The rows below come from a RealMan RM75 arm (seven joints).
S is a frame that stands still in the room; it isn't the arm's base.
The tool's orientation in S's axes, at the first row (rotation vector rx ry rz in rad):
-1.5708 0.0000 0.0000
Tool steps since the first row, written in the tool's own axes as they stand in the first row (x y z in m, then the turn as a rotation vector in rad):
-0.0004 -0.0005 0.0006 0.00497 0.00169 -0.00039
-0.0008 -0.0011 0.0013 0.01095 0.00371 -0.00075
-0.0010 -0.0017 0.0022 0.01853 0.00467 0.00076
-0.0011 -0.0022 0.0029 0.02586 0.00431 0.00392
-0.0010 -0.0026 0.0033 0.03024 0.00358 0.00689
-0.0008 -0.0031 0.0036 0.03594 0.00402 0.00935
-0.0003 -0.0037 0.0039 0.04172 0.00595 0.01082
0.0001 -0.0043 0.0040 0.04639 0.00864 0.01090
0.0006 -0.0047 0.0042 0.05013 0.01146 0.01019
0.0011 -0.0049 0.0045 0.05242 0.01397 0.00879
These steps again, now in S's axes. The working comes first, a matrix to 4 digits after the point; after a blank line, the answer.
The tool's axes in the first row as the columns of a matrix, in S's axes (used below as rounded here):
1.0000 0.0000 0.0000
0.0000 0.0000 1.0000
0.0000 -1.0000 0.0000

-0.0004 0.0006 0.0005 0.00497 -0.00039 -0.00169
-0.0008 0.0013 0.0011 0.01095 -0.00075 -0.00371
-0.0010 0.0022 0.0017 0.01853 0.00076 -0.00467
-0.0011 0.0029 0.0022 0.02586 0.00392 -0.00431
-0.0010 0.0033 0.0026 0.03024 0.00689 -0.00358
-0.0008 0.0036 0.0031 0.03594 0.00935 -0.00402
-0.0003 0.0039 0.0037 0.04172 0.01082 -0.00595
0.0001 0.0040 0.0043 0.04639 0.01090 -0.00864
0.0006 0.0042 0.0047 0.05013 0.01019 -0.01146
0.0011 0.0045 0.0049 0.05242 0.00879 -0.01397

